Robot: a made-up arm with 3 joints. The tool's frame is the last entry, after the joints.
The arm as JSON. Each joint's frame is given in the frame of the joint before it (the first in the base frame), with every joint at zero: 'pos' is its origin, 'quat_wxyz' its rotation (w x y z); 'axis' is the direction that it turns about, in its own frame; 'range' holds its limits. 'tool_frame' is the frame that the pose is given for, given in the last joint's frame.
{
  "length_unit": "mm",
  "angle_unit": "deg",
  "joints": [
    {
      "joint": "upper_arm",
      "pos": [
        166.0,
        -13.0,
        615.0
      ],
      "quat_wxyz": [
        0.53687,
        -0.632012,
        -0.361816,
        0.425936
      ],
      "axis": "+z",
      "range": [
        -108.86,
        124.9
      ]
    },
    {
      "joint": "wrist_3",
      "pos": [
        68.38,
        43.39,
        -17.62
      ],
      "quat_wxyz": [
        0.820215,
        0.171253,
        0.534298,
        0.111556
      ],
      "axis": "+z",
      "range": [
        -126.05,
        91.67
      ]
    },
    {
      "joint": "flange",
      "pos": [
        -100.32,
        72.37,
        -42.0
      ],
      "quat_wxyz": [
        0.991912,
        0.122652,
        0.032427,
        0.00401
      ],
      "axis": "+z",
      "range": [
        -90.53,
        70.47
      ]
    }
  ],
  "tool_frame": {
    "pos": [
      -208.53,
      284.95,
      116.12
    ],
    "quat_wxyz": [
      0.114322,
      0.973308,
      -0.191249,
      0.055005
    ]
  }
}
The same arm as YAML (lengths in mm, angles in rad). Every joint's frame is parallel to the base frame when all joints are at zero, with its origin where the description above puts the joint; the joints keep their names.
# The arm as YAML. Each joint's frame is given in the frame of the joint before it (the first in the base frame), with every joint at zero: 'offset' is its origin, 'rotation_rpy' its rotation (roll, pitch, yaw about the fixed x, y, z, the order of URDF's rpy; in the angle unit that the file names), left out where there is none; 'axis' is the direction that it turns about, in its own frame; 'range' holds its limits. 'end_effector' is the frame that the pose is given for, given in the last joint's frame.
length_unit: mm
angle_unit: rad
chain:
  - id: upper_arm
    offset: [166.0, -13.0, 615.0]
    axis: [-0.926889, 0.370396, -0.060699]
    range: [-1.9, 2.1799]
  - id: wrist_3
    offset: [42.0, 49.0, -52.0]
    axis: [0.0, 1.0, 0.0]
    range: [-2.2, 1.5999]
  - id: flange
    offset: [-120.0, -42.0, -30.0]
    axis: [0.150802, 0.96781, 0.201502]
    range: [-1.58, 1.2299]
end_effector:
  offset: [-277.0, 195.0, -153.0]
  rotation_rpy: [1.5708, 0.0, 0.0]

